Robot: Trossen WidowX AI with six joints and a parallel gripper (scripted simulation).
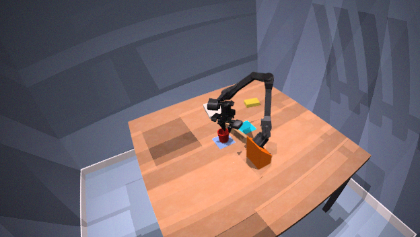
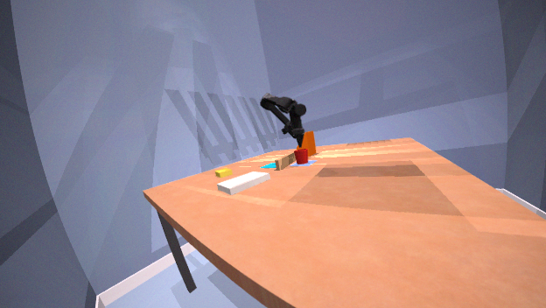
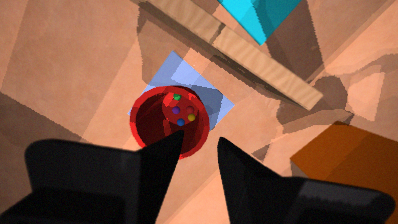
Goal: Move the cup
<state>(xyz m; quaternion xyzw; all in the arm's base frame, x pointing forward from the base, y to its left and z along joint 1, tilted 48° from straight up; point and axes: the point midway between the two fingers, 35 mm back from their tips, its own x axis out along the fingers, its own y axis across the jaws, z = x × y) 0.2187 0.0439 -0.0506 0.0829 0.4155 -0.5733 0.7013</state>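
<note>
Right now the red cup is 30 mm ahead of my gripper tip, 10 mm to the left of it and 50 mm below it. Also, from my gripper tip: cyan pad (50 mm ahead, 170 mm to the right, 90 mm below); pale blue pad (20 mm ahead, 20 mm to the left, 90 mm below); wooden bar (40 mm ahead, 80 mm to the right, 70 mm below).
</note>
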